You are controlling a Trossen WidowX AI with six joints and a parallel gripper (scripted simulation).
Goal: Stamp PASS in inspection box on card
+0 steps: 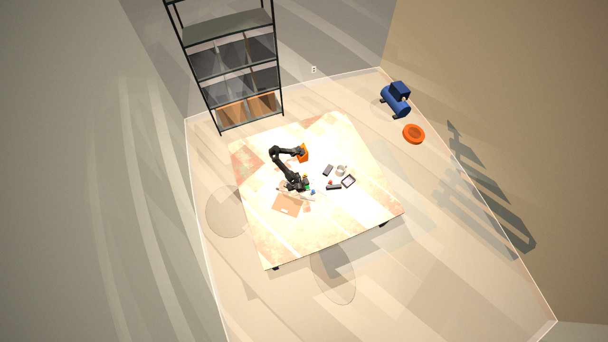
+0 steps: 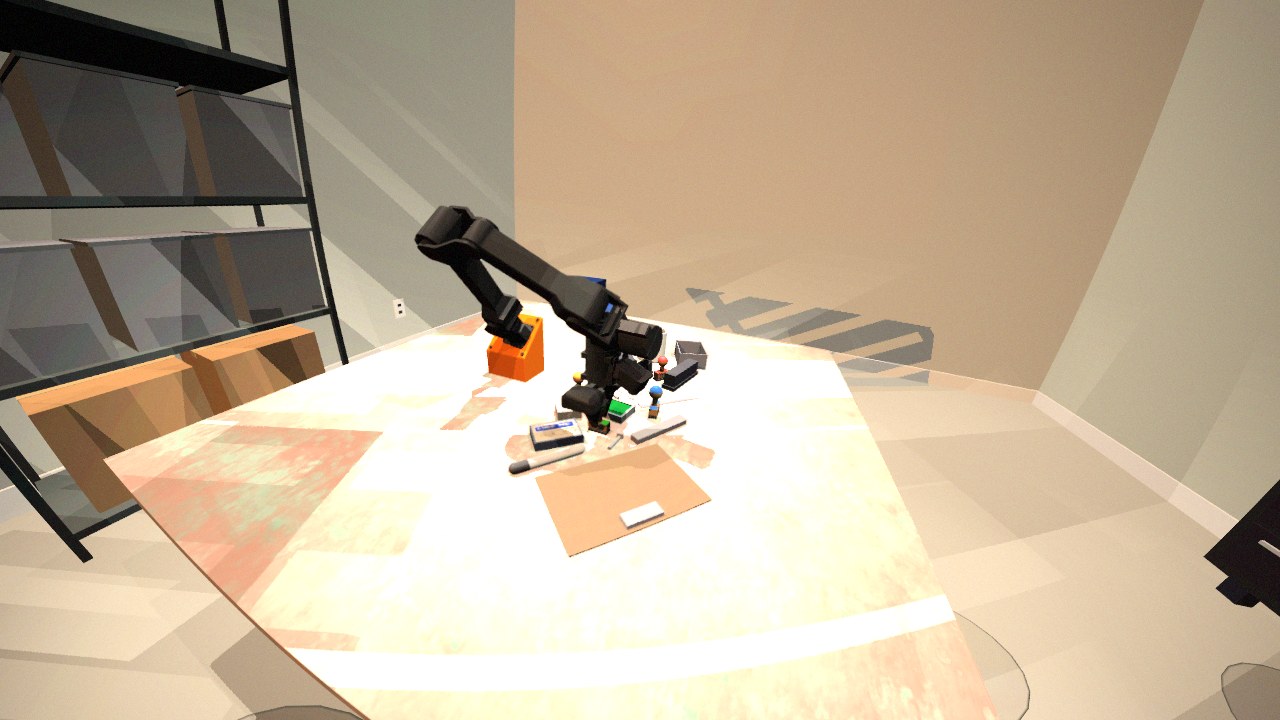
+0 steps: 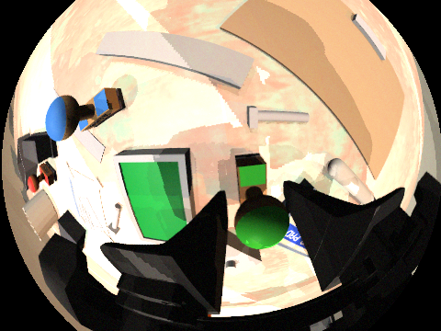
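My gripper tip is now 80 mm to the right of the green ink pad, 20 mm above it and 10 mm past it. Round my gripper tip: green-knobbed stamp right at my gripper tip; then blue-knobbed stamp 110 mm to the left, 70 mm ahead; then grey bar 110 mm ahead, 60 mm to the left, 20 mm below.
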